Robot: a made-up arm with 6 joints. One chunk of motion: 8 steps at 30 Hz.
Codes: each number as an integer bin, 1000 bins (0 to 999) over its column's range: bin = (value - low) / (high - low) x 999, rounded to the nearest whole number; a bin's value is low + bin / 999 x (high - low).
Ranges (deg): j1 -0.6..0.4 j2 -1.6..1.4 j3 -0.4..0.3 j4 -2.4..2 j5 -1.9..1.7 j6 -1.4..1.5
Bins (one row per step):
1: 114 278 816 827 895 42
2: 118 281 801 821 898 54
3: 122 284 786 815 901 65
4: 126 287 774 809 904 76
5: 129 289 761 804 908 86
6: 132 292 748 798 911 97
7: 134 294 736 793 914 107
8: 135 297 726 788 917 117
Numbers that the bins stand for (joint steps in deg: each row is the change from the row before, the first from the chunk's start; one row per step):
1: -0.486 -0.765 0.172 1.242 1.325 -1.278
2: -0.482 -0.756 0.161 1.216 1.336 -1.243
3: -0.478 -0.747 0.151 1.190 1.347 -1.211
4: -0.474 -0.738 0.142 1.163 1.358 -1.179
5: -0.471 -0.732 0.133 1.141 1.372 -1.150
6: -0.468 -0.723 0.124 1.115 1.383 -1.118
7: -0.466 -0.717 0.116 1.093 1.394 -1.089
8: -0.465 -0.708 0.109 1.071 1.405 -1.060

